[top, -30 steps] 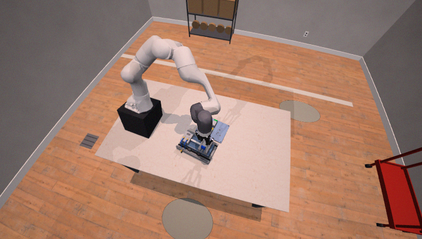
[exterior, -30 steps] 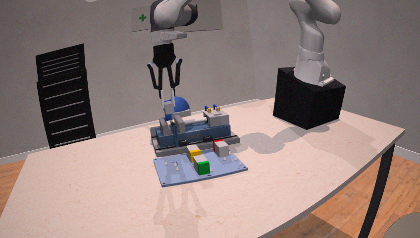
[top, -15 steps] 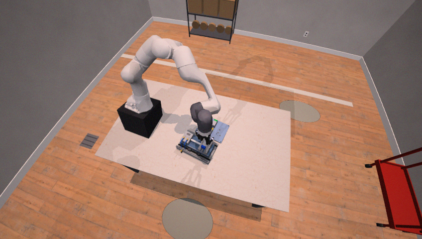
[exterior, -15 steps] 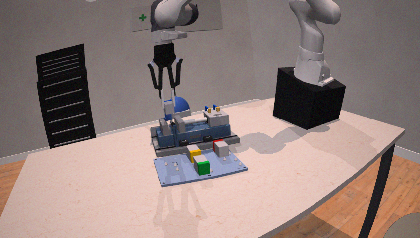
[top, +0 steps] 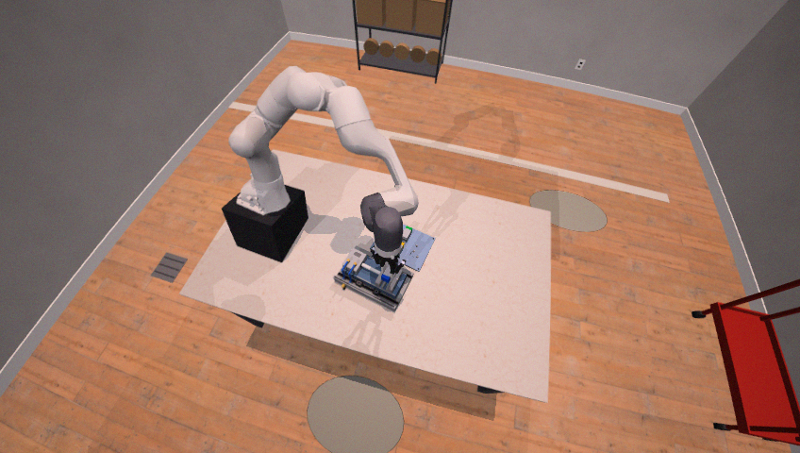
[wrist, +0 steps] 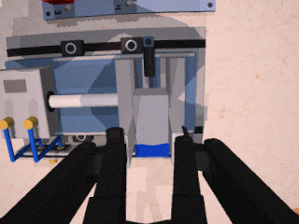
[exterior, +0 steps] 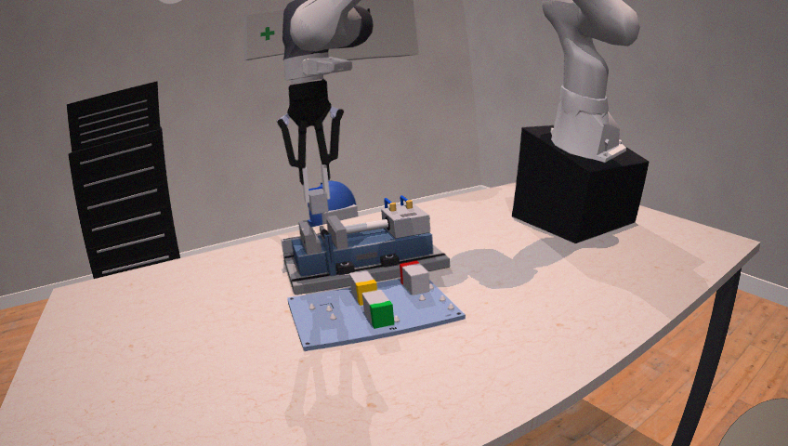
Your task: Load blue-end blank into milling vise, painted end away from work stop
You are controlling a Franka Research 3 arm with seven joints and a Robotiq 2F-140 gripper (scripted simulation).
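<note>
Right now my hand is 100 mm above the moving jaw, 30 mm past it and 10 mm to the right of it. The rest, counted from my hand: black work stop rod (90 mm below, 50 mm to the left, 10 mm ahead); then blue-ended blank (30 mm below); then fixed jaw (100 mm below, 30 mm ahead).
</note>
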